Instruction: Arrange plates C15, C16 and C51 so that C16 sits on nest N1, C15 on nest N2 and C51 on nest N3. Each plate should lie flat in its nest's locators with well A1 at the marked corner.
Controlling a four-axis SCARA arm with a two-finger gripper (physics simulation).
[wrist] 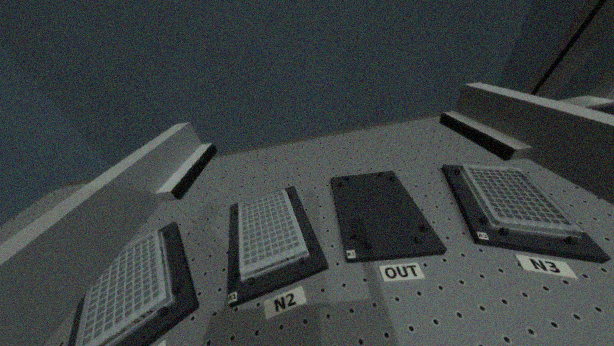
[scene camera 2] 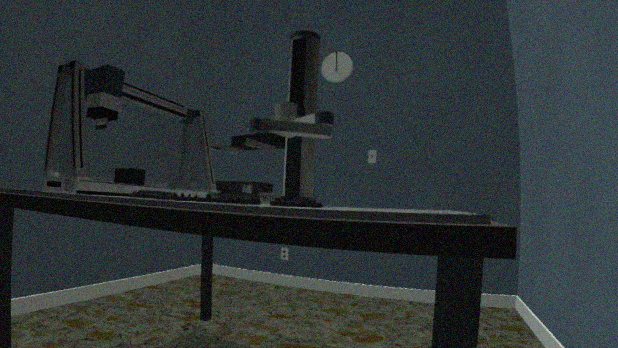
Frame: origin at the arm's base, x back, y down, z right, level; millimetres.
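Where they show: gripper, between the fingertips: (wrist: 324,119) (scene camera 2: 226,143).
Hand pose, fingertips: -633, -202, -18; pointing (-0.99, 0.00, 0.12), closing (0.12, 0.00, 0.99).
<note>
After its pixels a point has its place, as x, y, z.
My gripper (scene camera 2: 223,147) {-633, -202, -18} (wrist: 324,119) {-633, -202, -18} is open and empty, its two fingers wide apart above the deck. In the wrist view, a clear well plate (wrist: 127,290) {-647, -38, -264} lies on the leftmost dark nest (wrist: 184,280) {-652, -25, -205}, whose label is cut off. A second plate (wrist: 272,232) {-687, -38, -90} lies on nest N2 (wrist: 316,257) {-646, -25, -37}, and a third plate (wrist: 520,197) {-655, -37, 255} lies on nest N3 (wrist: 465,200) {-679, -25, 198}. All three look flat. The plates' names and their A1 wells cannot be read. The left finger partly overlaps the view of the leftmost plate.
A dark nest labelled OUT (wrist: 385,215) {-684, -25, 74}, with no plate on it, lies between N2 and N3. In the scene view, a gantry (scene camera 2: 65,125) {-851, -257, 574} stands at the left of the table (scene camera 2: 350,227) {-1050, 9, -536}. A dark box (scene camera 2: 130,176) {-565, -97, 525} and a low dark unit (scene camera 2: 230,189) {33, -82, 423} stand near it. The arm's column (scene camera 2: 302,75) {-77, -644, -28} stands right of them.
</note>
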